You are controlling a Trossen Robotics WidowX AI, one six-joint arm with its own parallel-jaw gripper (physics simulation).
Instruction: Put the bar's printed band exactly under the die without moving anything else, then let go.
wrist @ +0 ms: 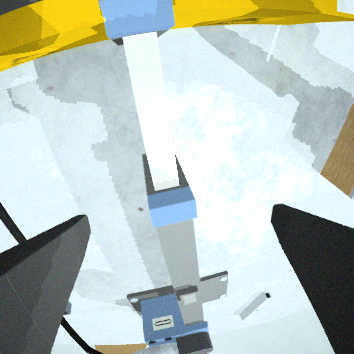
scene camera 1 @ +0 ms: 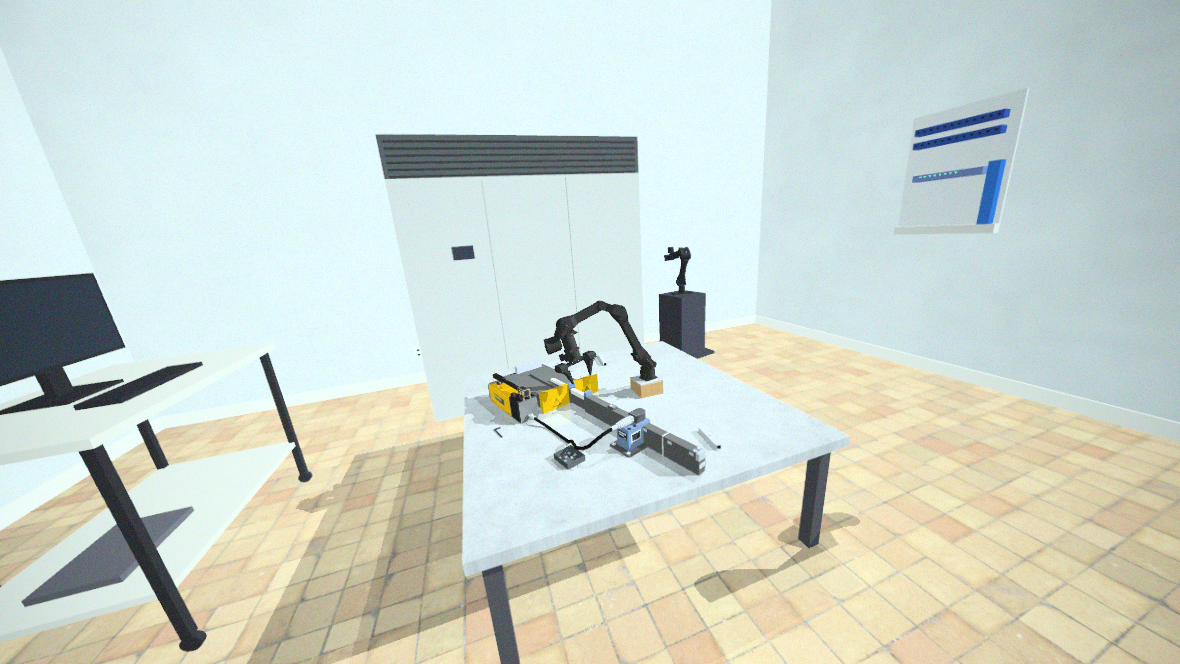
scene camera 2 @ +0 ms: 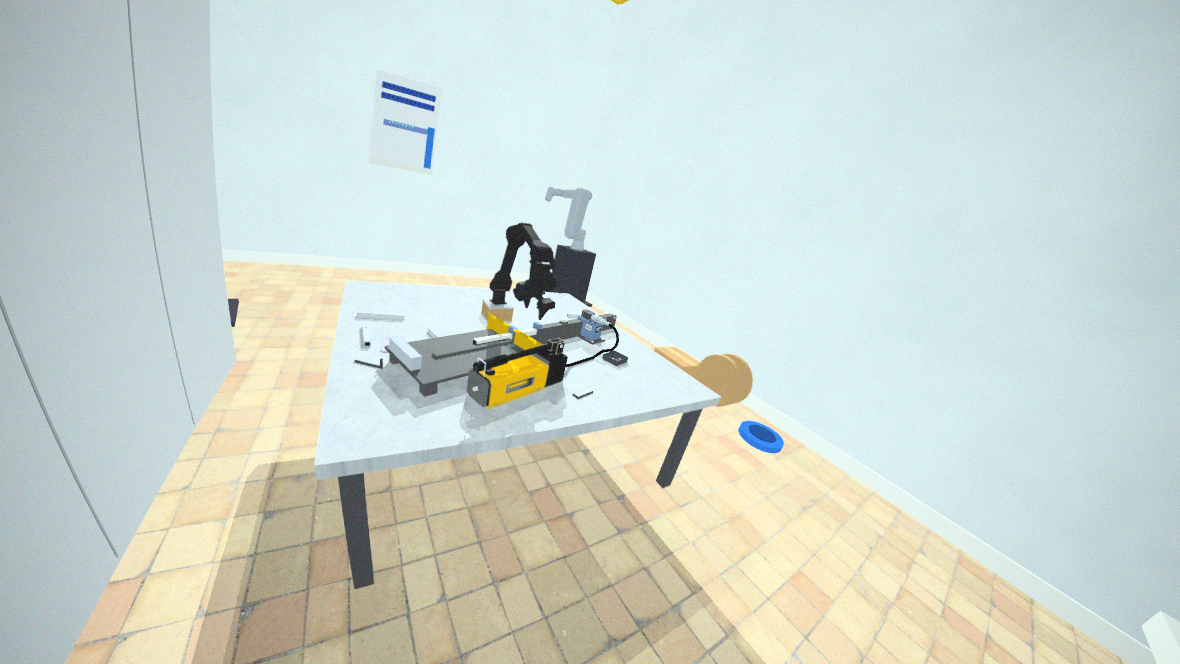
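Pixels of known places: gripper, fingertip midpoint: [wrist: 180,219] [scene camera 1: 581,379] [scene camera 2: 533,313]; arm's base, origin of the base link: [scene camera 1: 648,377] [scene camera 2: 498,302].
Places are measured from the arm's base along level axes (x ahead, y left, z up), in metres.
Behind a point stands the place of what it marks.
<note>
The pale bar [wrist: 150,110] {x 0.340, y -0.075, z 0.002 m} [scene camera 2: 492,339] {x 0.370, y -0.229, z -0.004 m} lies lengthwise, passing at the yellow fence [wrist: 240,12] {x 0.285, y -0.138, z 0.007 m} [scene camera 1: 555,398] {x 0.436, y -0.118, z -0.019 m} through a blue block [wrist: 138,17] {x 0.346, y -0.129, z 0.025 m}. Its near end rests at a second blue block [wrist: 173,207] {x 0.329, y -0.011, z 0.025 m} on the dark grey rail [wrist: 179,250] {x 0.320, y 0.061, z 0.007 m} [scene camera 1: 676,450] {x 0.276, y 0.480, z -0.021 m}. My gripper [scene camera 1: 577,371] {x 0.334, y -0.042, z 0.070 m} [scene camera 2: 536,312] {x 0.334, y -0.042, z 0.070 m} [wrist: 180,219] {x 0.334, y -0.042, z 0.070 m} is open and empty, above the rail side of the fence. In the wrist view its fingers stand wide apart, one on each side of the rail and clear of the bar. The printed band and the die cannot be made out in these views.
A yellow machine [scene camera 1: 503,398] {x 0.638, y -0.231, z 0.000 m} [scene camera 2: 518,381] {x 0.647, y -0.293, z -0.008 m} stands beside the grey platform [scene camera 2: 462,350] {x 0.413, y -0.360, z -0.010 m}. A blue device [scene camera 1: 631,437] {x 0.357, y 0.344, z -0.012 m} [scene camera 2: 590,328] {x 0.355, y 0.282, z -0.010 m} [wrist: 162,317] {x 0.341, y 0.280, z -0.017 m} sits at the rail, with a black cable and a control box [scene camera 1: 569,455] {x 0.549, y 0.235, z -0.066 m} [scene camera 2: 614,358] {x 0.546, y 0.265, z -0.068 m}. Small tools lie on the table [scene camera 1: 528,512] {x 0.766, y 0.402, z -0.069 m}.
</note>
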